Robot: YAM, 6 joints.
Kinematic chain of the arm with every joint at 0, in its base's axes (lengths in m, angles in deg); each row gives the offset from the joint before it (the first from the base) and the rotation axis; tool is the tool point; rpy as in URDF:
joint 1: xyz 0 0 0.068 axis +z
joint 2: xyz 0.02 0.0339 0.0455 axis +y
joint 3: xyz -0.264 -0.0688 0 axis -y
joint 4: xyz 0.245 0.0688 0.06 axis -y
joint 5: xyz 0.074 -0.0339 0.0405 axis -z
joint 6: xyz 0.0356 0 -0.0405 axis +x
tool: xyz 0 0 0 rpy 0 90 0
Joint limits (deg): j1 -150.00..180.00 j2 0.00..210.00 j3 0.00..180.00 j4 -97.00..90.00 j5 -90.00..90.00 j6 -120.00..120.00
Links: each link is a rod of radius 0.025 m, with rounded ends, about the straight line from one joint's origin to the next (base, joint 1, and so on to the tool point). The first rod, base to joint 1, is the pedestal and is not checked.
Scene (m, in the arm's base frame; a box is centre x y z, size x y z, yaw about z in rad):
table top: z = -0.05
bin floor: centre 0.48 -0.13 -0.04 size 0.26 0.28 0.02 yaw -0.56
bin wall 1: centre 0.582 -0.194 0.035 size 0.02 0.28 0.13 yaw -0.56
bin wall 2: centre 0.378 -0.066 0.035 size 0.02 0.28 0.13 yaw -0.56
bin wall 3: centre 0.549 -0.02 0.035 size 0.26 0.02 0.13 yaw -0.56
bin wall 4: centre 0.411 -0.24 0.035 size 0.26 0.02 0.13 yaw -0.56
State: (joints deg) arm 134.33 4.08 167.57 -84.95 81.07 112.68
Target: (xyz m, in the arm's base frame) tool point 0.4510 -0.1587 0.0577
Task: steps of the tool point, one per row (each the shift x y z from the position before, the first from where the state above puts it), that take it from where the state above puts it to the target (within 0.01 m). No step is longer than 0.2 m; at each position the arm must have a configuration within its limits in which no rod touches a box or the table.
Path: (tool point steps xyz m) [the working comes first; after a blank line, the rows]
Joints at the target: -15.29 153.78 119.15 -66.09 73.69 112.68
Straight joint move there: clear.

1: -0.1102 -0.0334 0.1316
2: -0.1145 0.0311 0.1125
3: -0.0861 0.0884 0.0845
4: -0.0334 0.1228 0.0499
5: 0.0290 0.1256 0.0117
6: 0.0840 0.0961 -0.0270
7: 0.1164 0.0427 -0.0629
8: 0.1172 -0.0200 -0.0932
9: 0.0865 -0.0752 -0.1152
10: 0.0325 -0.1082 -0.1275
11: -0.0306 -0.1102 -0.1289

